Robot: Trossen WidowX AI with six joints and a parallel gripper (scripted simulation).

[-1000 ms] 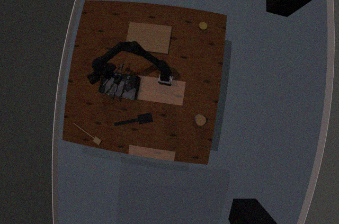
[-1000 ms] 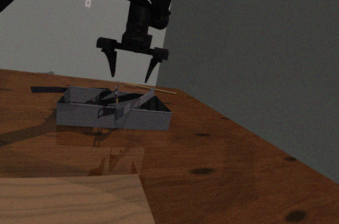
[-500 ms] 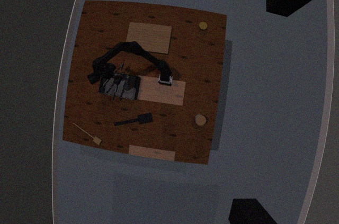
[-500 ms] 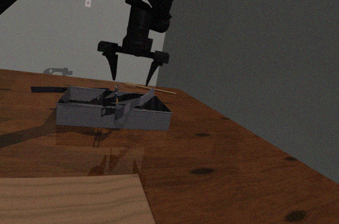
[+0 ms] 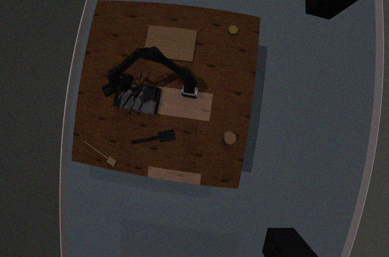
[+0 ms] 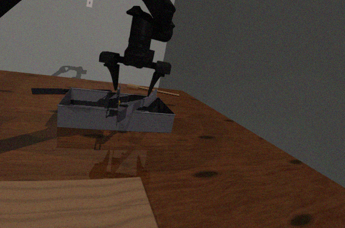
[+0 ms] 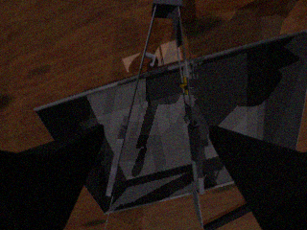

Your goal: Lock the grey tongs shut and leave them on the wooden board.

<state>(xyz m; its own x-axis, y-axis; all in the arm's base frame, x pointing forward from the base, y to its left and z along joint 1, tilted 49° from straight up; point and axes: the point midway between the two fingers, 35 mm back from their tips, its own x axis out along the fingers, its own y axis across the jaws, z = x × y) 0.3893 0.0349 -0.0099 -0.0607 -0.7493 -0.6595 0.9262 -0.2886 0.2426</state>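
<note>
The grey roasting tin lies 7 cm below my gripper tip, 5 cm to the left of it and 2 cm behind it. From my gripper tip the other things lie so: black spatula (32 cm to the left, 19 cm behind, 9 cm below); then light wooden board (36 cm to the right, 21 cm behind, 9 cm below); then small yellow cylinder (65 cm behind, 52 cm to the right, 9 cm below).
</note>
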